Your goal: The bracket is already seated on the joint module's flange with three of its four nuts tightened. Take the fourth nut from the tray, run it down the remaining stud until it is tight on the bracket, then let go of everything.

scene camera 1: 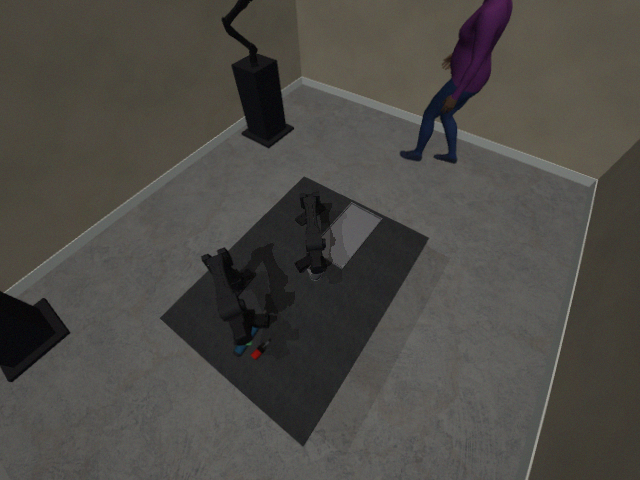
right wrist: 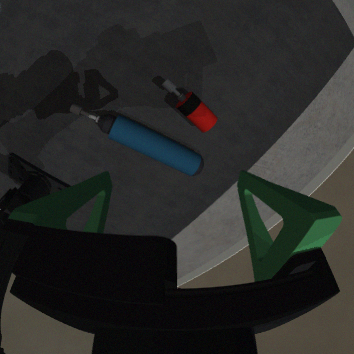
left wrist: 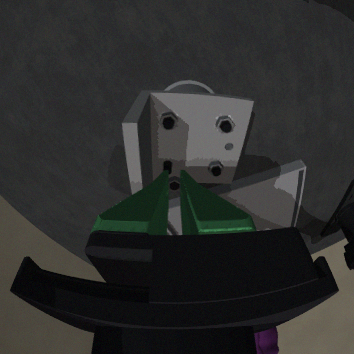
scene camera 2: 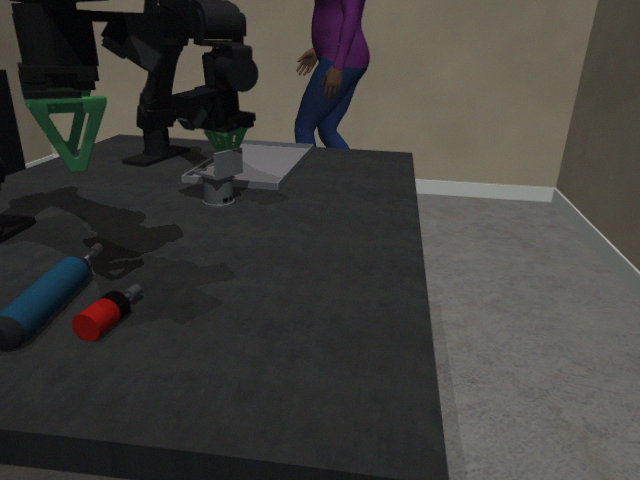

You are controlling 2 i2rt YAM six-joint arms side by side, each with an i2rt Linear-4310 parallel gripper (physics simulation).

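Places are measured from the left arm's base along level axes (x back, y left, z down), in centimetres.
Pixels of known places: left gripper, fingertip midpoint: (left wrist: 173,177) (scene camera 2: 229,164); right gripper, fingertip midpoint: (right wrist: 174,177) (scene camera 2: 73,162); left arm's base, origin of the base link: (left wrist: 343,207) (scene camera 2: 158,157); right arm's base, origin of the base link: (scene camera 1: 239,286) (right wrist: 41,181).
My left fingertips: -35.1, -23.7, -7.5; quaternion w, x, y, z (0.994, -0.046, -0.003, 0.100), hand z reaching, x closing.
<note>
For each thing: its top centre in the pictures, then the offset to it from my left fingertips, as dx, dy, dz.
- joint module, middle of its top: (scene camera 2: 216,166) +1.8, -1.8, +0.1
- fourth stud, middle of its top: (left wrist: 166,171) -0.4, -0.5, +0.1
- small dark nut, middle of its top: (left wrist: 173,186) -0.1, +0.4, -0.5
- shallow grey tray, middle of its top: (left wrist: 244,253) (scene camera 2: 256,157) (scene camera 1: 347,232) +9.3, +29.4, +5.9
- blue-handled tool, middle of its top: (scene camera 2: 55,270) (right wrist: 135,141) (scene camera 1: 250,330) -0.9, -44.2, +3.4
The grey bracket (scene camera 2: 228,162) (left wrist: 210,107) sits on the joint module (scene camera 2: 217,192). In the left wrist view three nuts (left wrist: 168,121) (left wrist: 225,124) (left wrist: 215,169) sit on its face; the fourth stud (left wrist: 167,166) shows dark, without a nut. My left gripper (left wrist: 173,177) (scene camera 2: 225,147) is shut on a small dark nut (left wrist: 174,185), with its fingertips close to that stud; the height between them cannot be told. The bracket's upright plate partly hides the tips in scene camera 2. My right gripper (right wrist: 174,177) (scene camera 2: 77,167) is open and empty, above the table at the left of scene camera 2.
The shallow grey tray (scene camera 1: 356,232) (scene camera 2: 258,184) (left wrist: 285,192) lies behind the module. A blue-handled tool (scene camera 2: 43,295) (right wrist: 155,146) and a red one (scene camera 2: 97,317) (right wrist: 202,117) lie below the right gripper. A person (scene camera 1: 480,56) (scene camera 2: 338,62) stands beyond the table.
</note>
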